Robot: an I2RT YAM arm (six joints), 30 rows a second.
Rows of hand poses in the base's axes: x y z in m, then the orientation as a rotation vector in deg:
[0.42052 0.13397 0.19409 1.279 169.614 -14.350]
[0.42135 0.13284 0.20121 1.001 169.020 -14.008]
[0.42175 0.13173 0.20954 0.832 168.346 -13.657]
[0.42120 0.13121 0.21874 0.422 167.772 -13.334]
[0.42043 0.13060 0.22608 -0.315 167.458 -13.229]
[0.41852 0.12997 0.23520 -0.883 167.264 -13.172]
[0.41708 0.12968 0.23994 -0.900 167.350 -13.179]
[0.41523 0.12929 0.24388 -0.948 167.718 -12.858]
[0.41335 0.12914 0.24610 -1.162 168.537 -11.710]
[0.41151 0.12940 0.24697 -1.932 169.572 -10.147]
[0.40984 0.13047 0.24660 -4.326 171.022 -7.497]
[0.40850 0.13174 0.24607 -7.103 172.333 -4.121]
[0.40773 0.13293 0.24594 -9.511 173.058 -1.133]
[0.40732 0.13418 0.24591 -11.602 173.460 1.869]
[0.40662 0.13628 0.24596 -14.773 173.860 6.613]
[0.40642 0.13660 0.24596 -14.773 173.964 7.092]
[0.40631 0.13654 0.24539 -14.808 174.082 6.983]
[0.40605 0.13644 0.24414 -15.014 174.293 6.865]
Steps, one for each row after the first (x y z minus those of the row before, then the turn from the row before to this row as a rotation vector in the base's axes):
[0.00083 -0.00113 0.00712 0.175 -0.605 0.252]
[0.00040 -0.00111 0.00833 0.184 -0.689 0.186]
[-0.00055 -0.00052 0.00920 0.156 -0.575 0.340]
[-0.00077 -0.00061 0.00734 0.002 -0.281 0.526]
[-0.00191 -0.00063 0.00912 -0.012 -0.165 0.401]
[-0.00144 -0.00029 0.00474 -0.002 0.087 0.004]
[-0.00185 -0.00039 0.00394 0.230 0.347 0.029]
[-0.00188 -0.00015 0.00222 0.792 0.754 0.168]
[-0.00184 0.00026 0.00087 1.035 0.986 0.549]
[-0.00167 0.00107 -0.00037 1.660 1.473 1.657]
[-0.00134 0.00127 -0.00053 2.095 1.424 1.929]
[-0.00077 0.00119 -0.00013 1.842 0.909 1.675]
[-0.00041 0.00125 -0.00003 1.863 0.646 1.469]
[-0.00070 0.00210 0.00005 2.936 0.925 2.228]
[-0.00020 0.00032 0.00000 0.299 0.148 0.013]
[-0.00011 -0.00006 -0.00057 -0.085 0.109 0.018]
[-0.00026 -0.00010 -0.00125 -0.107 0.210 0.127]

